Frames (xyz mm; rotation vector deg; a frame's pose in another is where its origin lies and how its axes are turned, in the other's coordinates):
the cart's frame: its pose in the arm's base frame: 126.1 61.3 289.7 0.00 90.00 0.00
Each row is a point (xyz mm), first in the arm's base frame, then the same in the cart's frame.
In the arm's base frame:
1: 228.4 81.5 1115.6
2: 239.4 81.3 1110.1
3: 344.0 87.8 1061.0
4: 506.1 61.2 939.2
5: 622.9 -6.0 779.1
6: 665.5 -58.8 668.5
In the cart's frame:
1: -825.9 20.2 102.3
2: -820.4 20.0 113.3
3: -771.3 26.5 217.9
4: -649.5 -0.1 380.0
5: -489.4 -67.3 496.8
6: -378.8 -120.1 539.4

